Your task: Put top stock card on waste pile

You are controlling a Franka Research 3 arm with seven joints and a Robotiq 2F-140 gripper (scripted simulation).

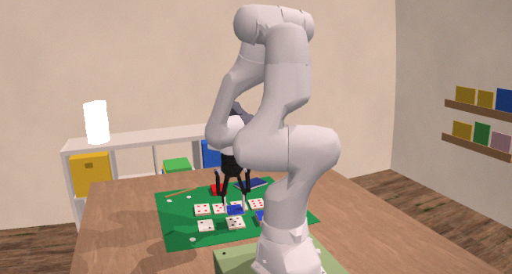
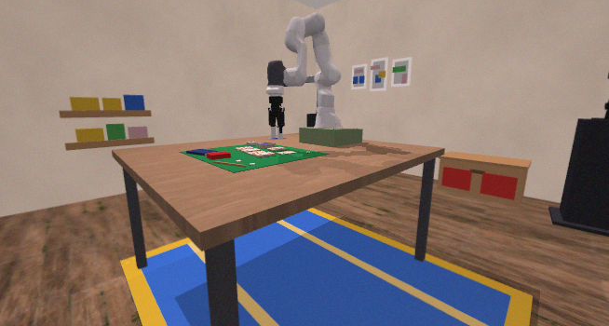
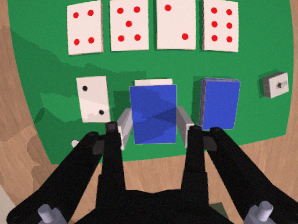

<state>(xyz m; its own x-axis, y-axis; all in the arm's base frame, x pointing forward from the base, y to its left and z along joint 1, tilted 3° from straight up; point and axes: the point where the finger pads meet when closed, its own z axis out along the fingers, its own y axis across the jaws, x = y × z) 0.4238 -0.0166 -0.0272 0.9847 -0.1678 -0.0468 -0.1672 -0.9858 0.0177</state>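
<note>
Right now the black-pip card is 3 cm ahead of my hand, 11 cm to the left of it and 9 cm below it. Also, from my hand: red block 33 cm ahead, 4 cm to the right, 8 cm below; grey block 1 cm behind, 25 cm to the right, 8 cm below; green mat 15 cm ahead, 2 cm to the right, 11 cm below.
</note>
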